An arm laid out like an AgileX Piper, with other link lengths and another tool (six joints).
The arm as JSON. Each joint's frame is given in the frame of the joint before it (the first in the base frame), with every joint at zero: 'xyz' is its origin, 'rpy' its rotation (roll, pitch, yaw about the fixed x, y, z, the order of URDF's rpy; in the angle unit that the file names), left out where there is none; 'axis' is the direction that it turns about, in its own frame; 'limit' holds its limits. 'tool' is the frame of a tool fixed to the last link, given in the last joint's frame.
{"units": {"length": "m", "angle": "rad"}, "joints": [
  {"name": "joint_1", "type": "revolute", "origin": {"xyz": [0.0, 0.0, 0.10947]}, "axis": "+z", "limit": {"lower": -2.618, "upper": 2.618}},
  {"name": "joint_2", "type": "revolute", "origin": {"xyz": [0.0, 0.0, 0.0]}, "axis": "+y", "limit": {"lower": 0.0, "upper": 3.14}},
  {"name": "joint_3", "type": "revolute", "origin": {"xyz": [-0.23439, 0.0, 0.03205]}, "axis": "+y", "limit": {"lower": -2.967, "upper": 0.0}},
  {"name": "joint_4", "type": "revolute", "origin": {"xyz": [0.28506, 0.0, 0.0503]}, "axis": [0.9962, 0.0, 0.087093], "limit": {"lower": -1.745, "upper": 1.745}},
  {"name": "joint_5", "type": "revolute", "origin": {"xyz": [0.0, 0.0, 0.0]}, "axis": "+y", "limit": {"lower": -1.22, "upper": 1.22}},
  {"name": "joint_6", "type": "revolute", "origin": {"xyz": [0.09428, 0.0, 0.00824]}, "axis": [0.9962, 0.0, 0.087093], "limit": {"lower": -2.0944, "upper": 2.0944}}
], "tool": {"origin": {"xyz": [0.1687, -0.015, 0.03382], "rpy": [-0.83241, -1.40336, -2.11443]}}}
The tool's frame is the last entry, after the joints.
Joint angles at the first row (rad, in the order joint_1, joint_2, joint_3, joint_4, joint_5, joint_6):
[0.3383, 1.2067, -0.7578, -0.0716, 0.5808, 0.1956]
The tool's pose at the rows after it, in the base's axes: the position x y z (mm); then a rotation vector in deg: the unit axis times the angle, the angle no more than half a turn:
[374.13, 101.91, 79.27, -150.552, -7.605, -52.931]
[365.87, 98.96, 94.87, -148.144, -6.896, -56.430]
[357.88, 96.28, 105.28, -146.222, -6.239, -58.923]
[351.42, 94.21, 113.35, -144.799, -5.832, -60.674]
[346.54, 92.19, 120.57, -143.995, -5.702, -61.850]
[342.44, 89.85, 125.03, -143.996, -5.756, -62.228]
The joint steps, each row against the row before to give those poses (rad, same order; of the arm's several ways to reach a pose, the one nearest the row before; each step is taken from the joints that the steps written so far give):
[0.0000, -0.1097, 0.0461, 0.0000, -0.0010, 0.0113]
[0.0000, -0.0973, 0.0462, 0.0008, -0.0020, 0.0117]
[0.0000, -0.0808, 0.0403, 0.0023, 0.0010, 0.0094]
[-0.0001, -0.0627, 0.0273, 0.0029, 0.0069, 0.0049]
[0.0001, -0.0455, 0.0122, -0.0002, 0.0155, 0.0020]
[-0.0001, -0.0288, 0.0021, -0.0034, 0.0232, 0.0002]

